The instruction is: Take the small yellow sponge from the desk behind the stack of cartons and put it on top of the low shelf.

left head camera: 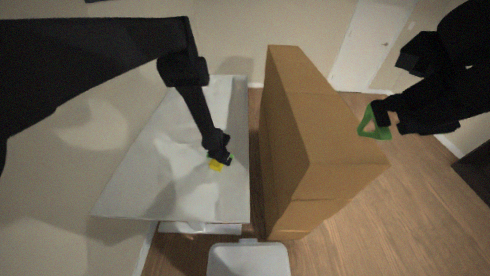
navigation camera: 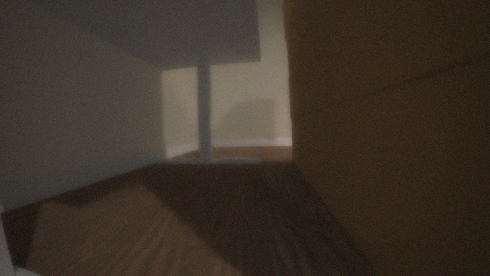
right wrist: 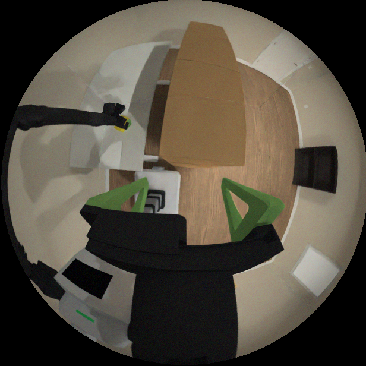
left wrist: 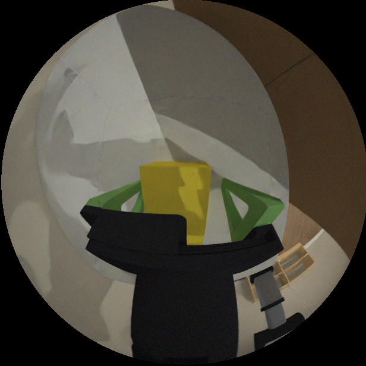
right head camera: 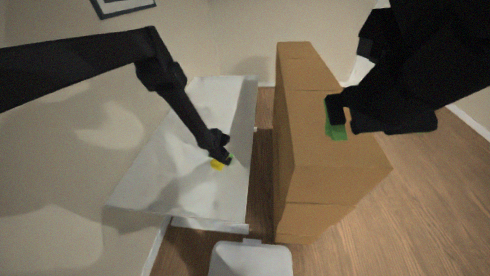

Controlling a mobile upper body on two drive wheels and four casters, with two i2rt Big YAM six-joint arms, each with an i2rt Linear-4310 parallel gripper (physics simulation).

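Places are measured from the left arm's base along level axes (x back, y down, z right), in millimetres.
Pixels of known places: left gripper, fingertip midpoint: [left head camera: 222,159] [right head camera: 223,159]; right gripper, fingertip midpoint: [left head camera: 378,130] [right head camera: 352,129].
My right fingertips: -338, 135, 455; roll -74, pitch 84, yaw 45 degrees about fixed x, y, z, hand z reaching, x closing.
Behind a point stands the place of what it marks, as x, y, z.
The yellow sponge [left head camera: 216,165] @(-598, 646, 35) [right head camera: 217,165] @(-594, 647, 40) [left wrist: 175,186] [right wrist: 119,130] is on the white desk [left head camera: 145,195] @(-441, 690, -312) [right head camera: 150,192] @(-430, 690, -314) [left wrist: 125,120] [right wrist: 90,155], beside the tall carton stack [left head camera: 325,130] @(-547, 330, 496) [right head camera: 325,130] [left wrist: 325,125] [right wrist: 205,120] [navigation camera: 390,150] @(-592, 1223, 395). My left gripper [left head camera: 220,159] @(-664, 684, 57) [left wrist: 184,181] is open, with the sponge between its spread green fingers. In the left wrist view the sponge is close to the left-hand finger, with a gap at the right-hand one. My right gripper [left head camera: 381,130] @(-338, 135, 455) [right wrist: 184,181] is open and empty, high near the cartons. A dark brown shelf-like unit [right wrist: 315,169] stands by the wall; whether it is the low shelf I cannot tell.
A light wooden compartment unit [left wrist: 281,276] shows at the lower right of the left wrist view. A narrow floor gap [left head camera: 255,165] [right wrist: 156,120] separates desk and cartons. My white base [left head camera: 248,260] @(-218, 1150, 223) [right head camera: 251,260] @(-222, 1150, 231) is at the near end. A white door [left head camera: 370,45] @(-2899, 531, 2326) is beyond.
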